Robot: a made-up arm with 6 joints.
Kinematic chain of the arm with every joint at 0, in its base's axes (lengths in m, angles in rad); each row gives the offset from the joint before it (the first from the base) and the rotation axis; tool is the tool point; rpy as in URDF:
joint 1: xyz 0 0 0.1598 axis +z
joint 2: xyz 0 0 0 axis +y
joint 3: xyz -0.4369 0 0.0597 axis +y
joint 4: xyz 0.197 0 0.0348 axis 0.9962 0 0.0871
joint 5: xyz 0 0 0 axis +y
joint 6: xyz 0.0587 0 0.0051 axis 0.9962 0 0.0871
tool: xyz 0 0 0 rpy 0 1.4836 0
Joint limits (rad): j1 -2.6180..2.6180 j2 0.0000..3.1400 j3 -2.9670..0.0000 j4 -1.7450..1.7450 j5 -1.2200..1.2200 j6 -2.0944..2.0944
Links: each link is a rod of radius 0.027 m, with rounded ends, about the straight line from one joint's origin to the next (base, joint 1, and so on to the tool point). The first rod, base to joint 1, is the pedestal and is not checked.
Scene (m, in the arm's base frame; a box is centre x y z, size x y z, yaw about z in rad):
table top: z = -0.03
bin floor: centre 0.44 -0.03 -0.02 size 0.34 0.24 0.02 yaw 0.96
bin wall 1: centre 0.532 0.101 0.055 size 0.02 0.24 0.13 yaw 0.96
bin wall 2: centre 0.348 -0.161 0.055 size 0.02 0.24 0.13 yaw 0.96
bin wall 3: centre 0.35 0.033 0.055 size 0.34 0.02 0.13 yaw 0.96
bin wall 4: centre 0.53 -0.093 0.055 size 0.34 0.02 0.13 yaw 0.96
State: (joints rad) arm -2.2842 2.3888 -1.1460 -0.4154 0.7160 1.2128
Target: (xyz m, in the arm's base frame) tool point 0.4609 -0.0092 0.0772
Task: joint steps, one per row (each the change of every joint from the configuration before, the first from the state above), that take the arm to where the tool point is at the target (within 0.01 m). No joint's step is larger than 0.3 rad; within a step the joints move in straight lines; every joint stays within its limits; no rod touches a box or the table.
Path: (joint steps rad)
1: 0.2854 -0.0108 -0.0117 0.0200 -0.0096 0.0000
2: 0.2855 -0.0108 -0.0118 0.0199 -0.0095 0.0000
3: 0.2854 -0.0107 -0.0117 0.0200 -0.0096 0.0000
4: 0.2855 -0.0108 -0.0117 0.0199 -0.0095 0.0000
5: 0.2854 -0.0108 -0.0118 0.0200 -0.0096 0.0000
6: 0.2855 -0.0108 -0.0117 0.0199 -0.0095 0.0000
7: 0.2854 -0.0108 -0.0117 0.0200 -0.0096 0.0000
8: 0.2855 -0.0107 -0.0118 0.0199 -0.0095 0.0000
9: -0.0004 0.1657 -0.0008 0.0001 -0.0124 0.0000
10: -0.0003 0.1658 -0.0009 0.0000 -0.0124 0.0000

